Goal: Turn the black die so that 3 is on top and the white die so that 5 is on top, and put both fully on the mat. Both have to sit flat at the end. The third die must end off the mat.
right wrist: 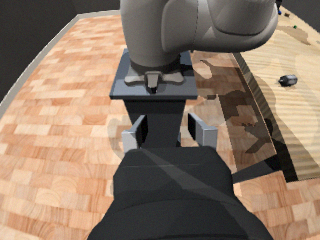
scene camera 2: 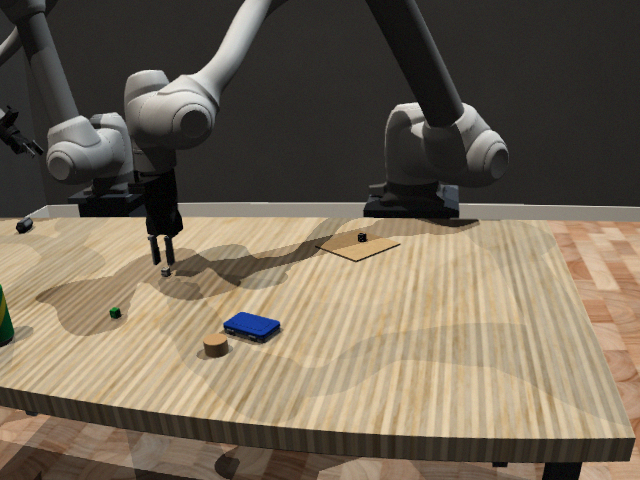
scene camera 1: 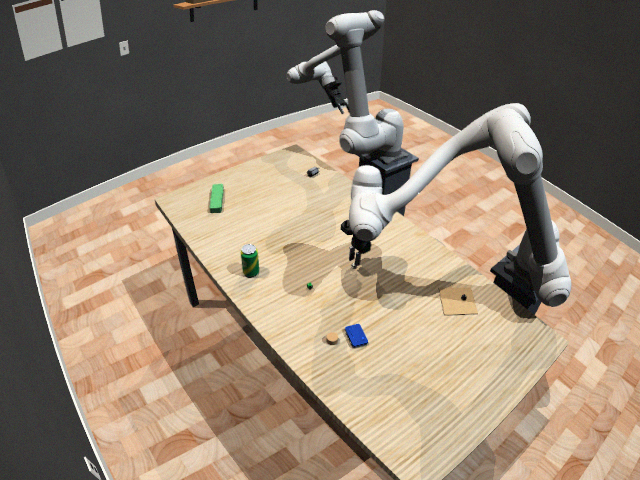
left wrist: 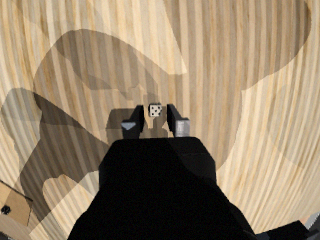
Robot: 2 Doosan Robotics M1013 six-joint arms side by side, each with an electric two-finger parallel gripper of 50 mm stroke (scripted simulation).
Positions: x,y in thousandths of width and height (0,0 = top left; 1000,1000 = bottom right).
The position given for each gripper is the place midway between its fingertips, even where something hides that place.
In view: the left gripper (scene camera 2: 257,549), the right gripper (right wrist: 523,510), a tan mat (scene camera 2: 543,514) and a blue case (scene camera 2: 399,684).
The tan mat is seen too in scene camera 1 (scene camera 1: 707,634). The left gripper is seen too in the left wrist view (left wrist: 486,469). The right wrist view misses the tan mat: it is out of frame. The left wrist view does not show the blue case: it is out of frame.
